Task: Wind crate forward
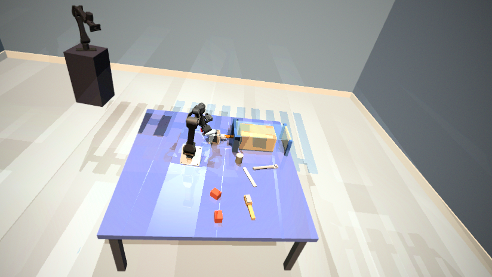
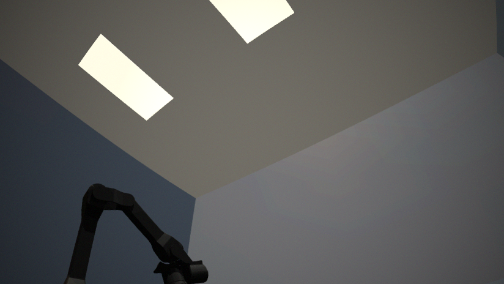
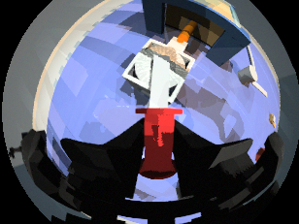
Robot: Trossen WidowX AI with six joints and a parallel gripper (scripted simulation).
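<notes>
Now: gripper tip 20 mm short of the winch handle, 10 mm to the right of it and 30 mm above it. The rest, counted from my gripper tip: red piece: 10 mm behind, 10 mm to the right; blue steel frame: 230 mm ahead, 70 mm to the left, 30 mm below; grey winch: 50 mm ahead, 40 mm to the left, 100 mm below.
</notes>
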